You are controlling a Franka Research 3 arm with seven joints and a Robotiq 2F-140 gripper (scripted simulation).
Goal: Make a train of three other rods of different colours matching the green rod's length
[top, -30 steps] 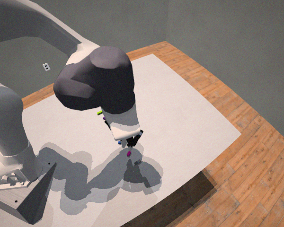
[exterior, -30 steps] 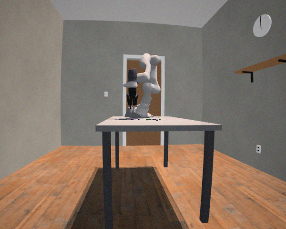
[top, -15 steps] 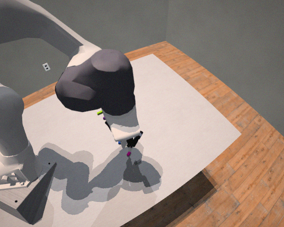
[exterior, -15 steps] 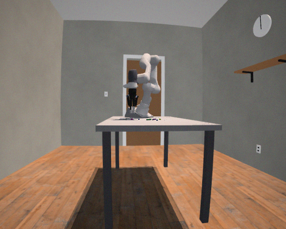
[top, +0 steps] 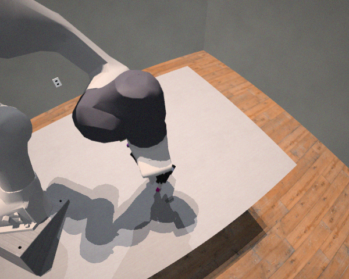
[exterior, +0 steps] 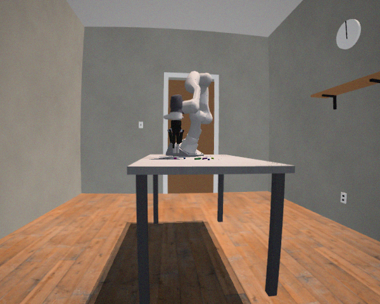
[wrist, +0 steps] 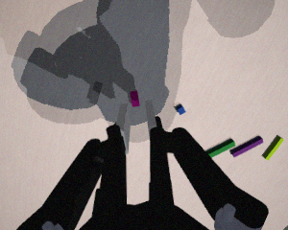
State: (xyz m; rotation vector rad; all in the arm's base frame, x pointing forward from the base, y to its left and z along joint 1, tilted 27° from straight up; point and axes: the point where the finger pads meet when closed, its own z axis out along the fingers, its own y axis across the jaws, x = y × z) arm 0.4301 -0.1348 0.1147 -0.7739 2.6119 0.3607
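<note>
Right now my hand is 10 mm to the left of the magenta rod and 70 mm above it. Round my hand: green rod 20 mm ahead, 160 mm to the left, 70 mm below; then grey rod 20 mm ahead, 60 mm to the right, 70 mm below; then purple rod 20 mm behind, 210 mm to the left, 70 mm below.
</note>
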